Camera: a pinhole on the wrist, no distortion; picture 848 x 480 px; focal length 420.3 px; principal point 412.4 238.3 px. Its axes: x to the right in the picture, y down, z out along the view. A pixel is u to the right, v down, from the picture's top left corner.
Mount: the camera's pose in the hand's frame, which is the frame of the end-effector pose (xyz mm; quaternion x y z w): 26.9 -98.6 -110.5 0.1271 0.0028 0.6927 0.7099
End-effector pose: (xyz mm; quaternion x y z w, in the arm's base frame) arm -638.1 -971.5 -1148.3 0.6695 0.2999 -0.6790 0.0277
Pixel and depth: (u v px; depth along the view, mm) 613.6 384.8 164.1
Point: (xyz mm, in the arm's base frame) -724.9 -961.7 -1138.5
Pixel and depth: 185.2 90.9 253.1
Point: -860.6 -729.3 -1195.1
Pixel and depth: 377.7 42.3 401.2
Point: -968.2 -807.9 -1351.9
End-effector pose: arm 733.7 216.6 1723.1 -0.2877 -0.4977 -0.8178 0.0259
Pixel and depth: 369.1 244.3 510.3
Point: 730.5 675.7 1712.7
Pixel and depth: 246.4 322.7 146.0
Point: 667.5 334.8 1598.4
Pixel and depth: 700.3 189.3 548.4
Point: 831.6 571.0 2123.4
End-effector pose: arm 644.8 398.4 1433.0 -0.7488 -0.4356 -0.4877 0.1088
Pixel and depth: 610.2 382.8 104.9
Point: 598.7 449.5 1422.2
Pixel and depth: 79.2 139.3 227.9
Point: 464.6 690.2 1409.0
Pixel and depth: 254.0 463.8 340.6
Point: 562.3 650.6 1163.6
